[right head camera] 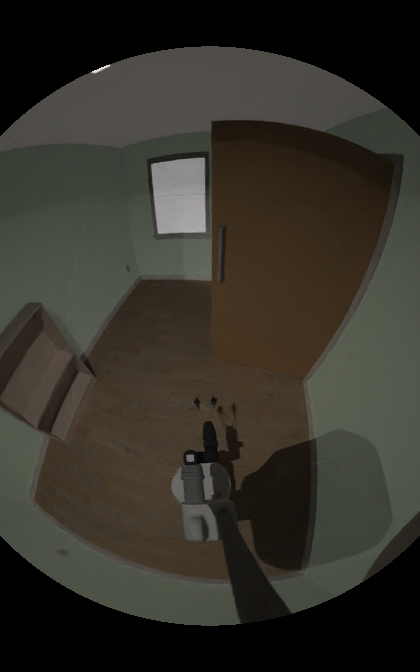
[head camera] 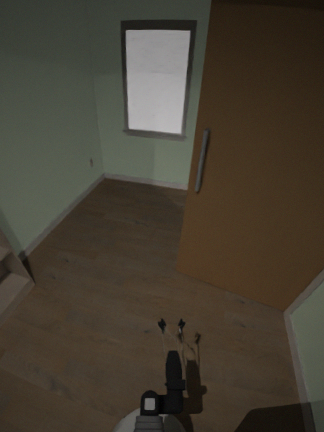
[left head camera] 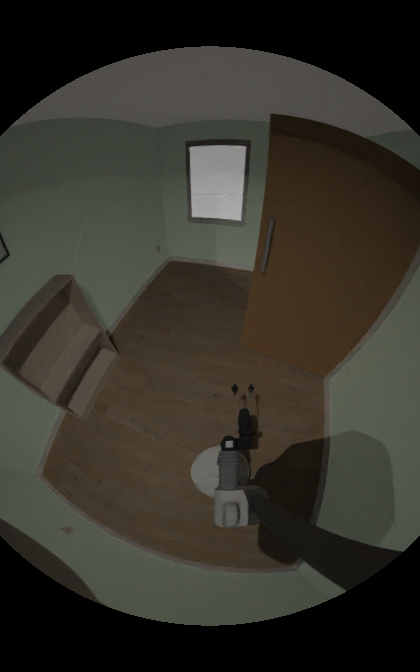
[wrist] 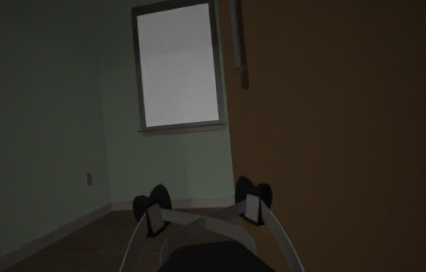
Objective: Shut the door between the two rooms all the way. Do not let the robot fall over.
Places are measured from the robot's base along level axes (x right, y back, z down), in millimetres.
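Where they show: gripper, fingertip midpoint: [right head camera: 204,396] [head camera: 171,318] [left head camera: 242,383] [wrist: 202,196].
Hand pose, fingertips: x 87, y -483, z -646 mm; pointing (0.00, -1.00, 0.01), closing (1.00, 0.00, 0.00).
Note:
Each offset is from my fingertips to the top centre of the thing. "pt": to the spot under its first point.
The brown door [head camera: 260,150] [left head camera: 330,240] [right head camera: 285,240] [wrist: 330,130] stands open into the room, ahead and to the right, hinged at the right wall. A grey vertical bar handle {pt dx +166, dy -658, dz -470 mm} [head camera: 202,161] [left head camera: 268,246] [right head camera: 221,254] is near its free left edge; the handle's lower end {pt dx +162, dy -657, dz -332 mm} [wrist: 237,50] shows at the top of the wrist view. My gripper [head camera: 171,324] [left head camera: 243,389] [right head camera: 205,402] [wrist: 202,196] is open and empty, its fingertips apart. It is in front of the door and left of its hinge side, lower than the handle and not touching the door.
A window [head camera: 157,82] [left head camera: 217,182] [right head camera: 179,197] [wrist: 179,65] is in the far wall, left of the door's free edge. A shelf unit [left head camera: 95,330] [right head camera: 65,350] stands at the left wall. The right wall [left head camera: 372,400] [right head camera: 360,390] runs close beside my base.

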